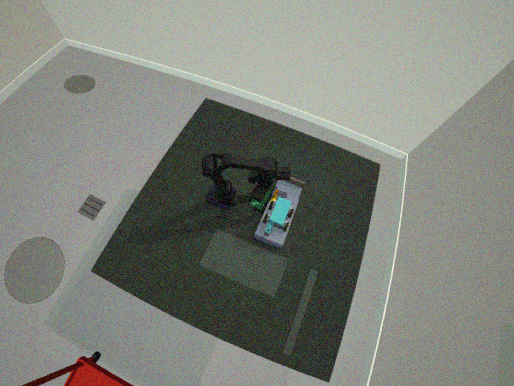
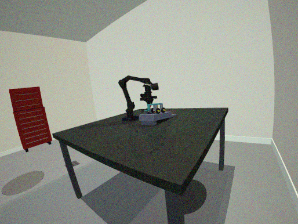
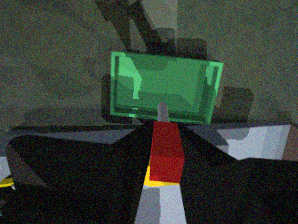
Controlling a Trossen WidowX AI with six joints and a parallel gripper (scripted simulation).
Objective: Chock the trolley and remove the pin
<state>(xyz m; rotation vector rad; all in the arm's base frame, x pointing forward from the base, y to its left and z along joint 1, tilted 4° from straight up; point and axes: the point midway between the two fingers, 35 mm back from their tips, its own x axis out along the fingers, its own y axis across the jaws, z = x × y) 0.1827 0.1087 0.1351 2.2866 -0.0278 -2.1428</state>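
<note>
My gripper tip is 12 cm above the green tray. Also, from my gripper tip: red-headed stop pin right at my gripper tip; then teal trolley 13 cm ahead, 7 cm to the right; then yellow chock 7 cm ahead, 1 cm to the left, 3 cm below.
</note>
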